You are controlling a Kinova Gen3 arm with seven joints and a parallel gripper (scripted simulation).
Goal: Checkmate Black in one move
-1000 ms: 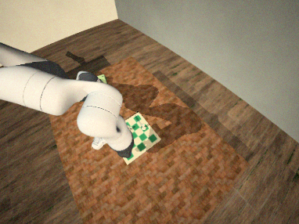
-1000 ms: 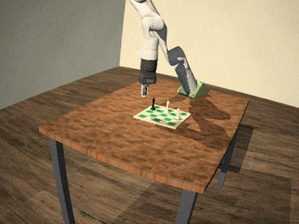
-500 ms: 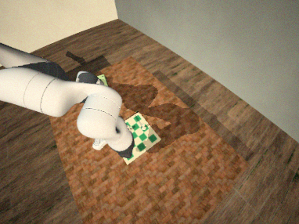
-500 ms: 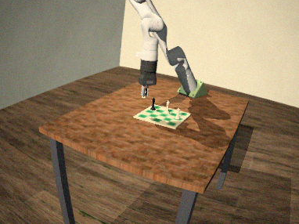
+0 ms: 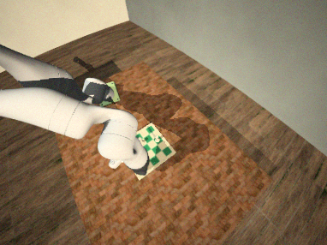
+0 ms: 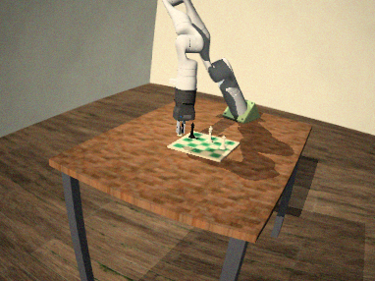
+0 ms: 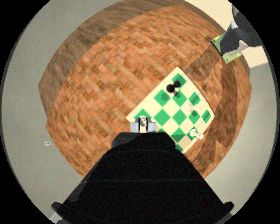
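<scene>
Now: hand 9 cm to the right of the chessboard, 7 cm above it and 6 cm past it. Round my hand: black piece 11 cm behind, 4 cm below, 2 cm to the left.
</scene>
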